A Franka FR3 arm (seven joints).
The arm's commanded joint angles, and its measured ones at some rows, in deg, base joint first. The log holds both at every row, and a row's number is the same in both.
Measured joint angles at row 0: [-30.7, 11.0, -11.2, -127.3, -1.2, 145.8, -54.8]
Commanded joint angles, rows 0 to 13: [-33.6, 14.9, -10.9, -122.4, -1.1, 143.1, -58.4]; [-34.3, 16.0, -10.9, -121.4, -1.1, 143.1, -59.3]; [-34.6, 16.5, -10.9, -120.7, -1.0, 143.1, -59.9]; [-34.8, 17.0, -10.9, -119.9, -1.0, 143.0, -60.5]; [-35.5, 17.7, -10.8, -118.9, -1.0, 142.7, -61.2]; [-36.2, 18.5, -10.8, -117.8, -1.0, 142.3, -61.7]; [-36.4, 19.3, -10.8, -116.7, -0.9, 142.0, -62.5]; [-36.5, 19.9, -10.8, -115.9, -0.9, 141.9, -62.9]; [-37.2, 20.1, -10.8, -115.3, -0.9, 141.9, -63.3]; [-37.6, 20.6, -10.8, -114.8, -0.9, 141.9, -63.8]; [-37.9, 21.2, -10.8, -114.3, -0.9, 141.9, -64.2]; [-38.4, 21.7, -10.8, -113.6, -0.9, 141.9, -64.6]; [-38.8, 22.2, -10.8, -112.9, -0.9, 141.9, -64.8]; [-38.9, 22.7, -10.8, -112.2, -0.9, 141.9, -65.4]
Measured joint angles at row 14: [-37.1, 19.2, -11.3, -115.9, -1.2, 143.3, -63.3]
